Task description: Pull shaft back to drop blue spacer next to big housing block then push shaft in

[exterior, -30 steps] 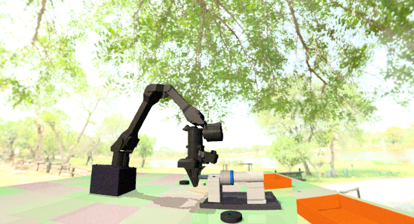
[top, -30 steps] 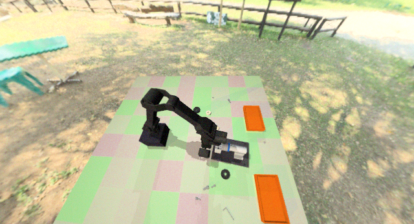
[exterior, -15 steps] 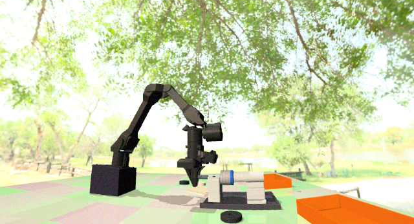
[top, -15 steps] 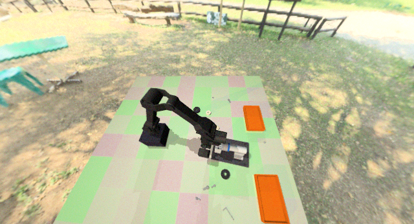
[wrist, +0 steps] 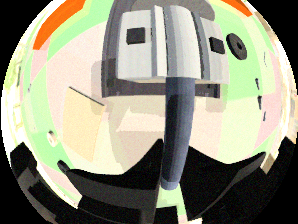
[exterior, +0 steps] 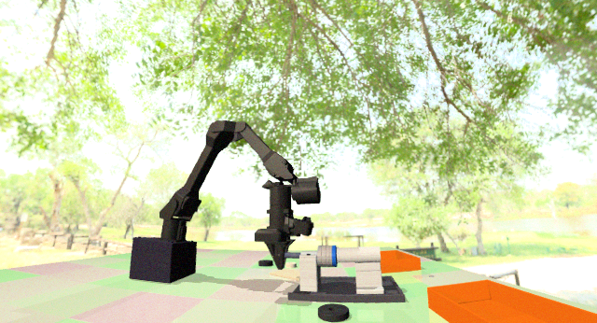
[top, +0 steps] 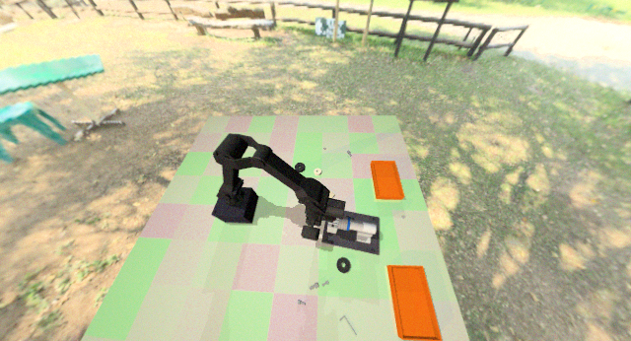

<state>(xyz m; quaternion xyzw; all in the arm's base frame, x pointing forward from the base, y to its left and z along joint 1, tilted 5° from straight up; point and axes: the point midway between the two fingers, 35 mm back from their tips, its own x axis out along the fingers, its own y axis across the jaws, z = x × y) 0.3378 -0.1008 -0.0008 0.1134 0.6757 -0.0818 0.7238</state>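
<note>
My gripper tip is now 60 mm short of the shaft, 30 mm below it and 20 mm to the left of it. Also, from my gripper tip: pale ring 260 mm to the left, 40 mm below, 20 mm ahead; blue spacer 130 mm ahead, 40 mm to the right, 30 mm above.
</note>
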